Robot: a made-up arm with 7 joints. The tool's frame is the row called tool. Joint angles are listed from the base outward.
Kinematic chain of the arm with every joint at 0, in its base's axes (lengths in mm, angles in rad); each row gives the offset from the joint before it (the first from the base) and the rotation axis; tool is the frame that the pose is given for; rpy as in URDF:
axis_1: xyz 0 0 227 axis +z
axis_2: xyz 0 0 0 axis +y
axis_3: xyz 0 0 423 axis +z
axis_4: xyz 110 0 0 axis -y
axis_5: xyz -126 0 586 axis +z
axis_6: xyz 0 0 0 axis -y
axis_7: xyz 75 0 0 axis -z
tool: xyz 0 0 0 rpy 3.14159 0 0
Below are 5 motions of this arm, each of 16 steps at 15 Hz.
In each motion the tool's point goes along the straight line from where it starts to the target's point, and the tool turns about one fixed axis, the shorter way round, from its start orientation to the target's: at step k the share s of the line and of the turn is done. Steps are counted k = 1, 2, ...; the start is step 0. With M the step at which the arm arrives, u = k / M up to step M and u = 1 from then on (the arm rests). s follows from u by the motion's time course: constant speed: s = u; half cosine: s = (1 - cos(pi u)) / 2; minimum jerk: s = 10 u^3 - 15 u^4 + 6 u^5.
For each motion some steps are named. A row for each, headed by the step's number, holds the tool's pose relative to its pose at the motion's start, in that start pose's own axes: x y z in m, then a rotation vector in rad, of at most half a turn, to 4 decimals.
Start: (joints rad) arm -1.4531 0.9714 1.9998 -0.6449 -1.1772 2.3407 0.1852
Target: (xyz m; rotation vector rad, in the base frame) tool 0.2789 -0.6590 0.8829 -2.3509 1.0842 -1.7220
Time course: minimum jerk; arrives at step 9
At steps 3, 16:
3: -0.0158 0.0131 -0.0259 -0.0266 -0.0659 0.0085
16: -0.0753 0.0623 -0.1234 -0.1268 -0.3142 0.0407

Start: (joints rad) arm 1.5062 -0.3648 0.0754 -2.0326 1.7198 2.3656 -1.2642
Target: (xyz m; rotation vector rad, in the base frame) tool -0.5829 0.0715 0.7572 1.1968 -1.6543 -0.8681
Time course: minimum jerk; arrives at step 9
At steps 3, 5, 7, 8, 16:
3: -0.0687 -0.1561 0.0114 0.2024 -0.0070 -0.3717
5: -0.1975 -0.4489 0.0327 0.5818 -0.0201 -1.0686
7: -0.3024 -0.6872 0.0501 0.8907 -0.0307 -1.6358
8: -0.3237 -0.7354 0.0536 0.9532 -0.0329 -1.7507
16: -0.3274 -0.7440 0.0542 0.9643 -0.0332 -1.7711

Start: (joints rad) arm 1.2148 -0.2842 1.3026 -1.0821 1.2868 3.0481 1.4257
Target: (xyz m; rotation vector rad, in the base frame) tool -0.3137 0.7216 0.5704 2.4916 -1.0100 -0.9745
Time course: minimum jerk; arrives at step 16
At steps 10, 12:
10: 0.5440 -0.0565 -0.1540 -0.3292 1.0138 0.8977
12: 0.6729 -0.0699 -0.1905 -0.4072 1.2540 1.1103

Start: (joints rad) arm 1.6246 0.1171 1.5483 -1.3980 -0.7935 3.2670 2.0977
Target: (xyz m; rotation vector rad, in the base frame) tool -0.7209 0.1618 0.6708 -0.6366 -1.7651 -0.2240
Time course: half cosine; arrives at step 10
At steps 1, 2, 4, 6, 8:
1: 0.0028 0.0069 -0.0003 -0.0212 0.0013 -0.0279
2: 0.0109 0.0270 -0.0012 -0.0828 0.0051 -0.1088
4: 0.0395 0.0975 -0.0042 -0.2997 0.0183 -0.3936
6: 0.0749 0.1847 -0.0079 -0.5677 0.0347 -0.7456
8: 0.1035 0.2553 -0.0109 -0.7846 0.0480 -1.0304

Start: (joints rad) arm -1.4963 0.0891 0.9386 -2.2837 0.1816 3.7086 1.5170
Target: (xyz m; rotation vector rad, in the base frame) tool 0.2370 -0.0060 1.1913 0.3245 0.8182 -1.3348
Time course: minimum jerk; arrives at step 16
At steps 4, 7, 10, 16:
4: -0.0215 -0.0675 -0.0640 0.1089 -0.0290 0.0887
7: -0.0798 -0.2506 -0.2375 0.4042 -0.1078 0.3291
10: -0.1506 -0.4730 -0.4483 0.7628 -0.2034 0.6211
16: -0.2078 -0.6526 -0.6185 1.0524 -0.2806 0.8569

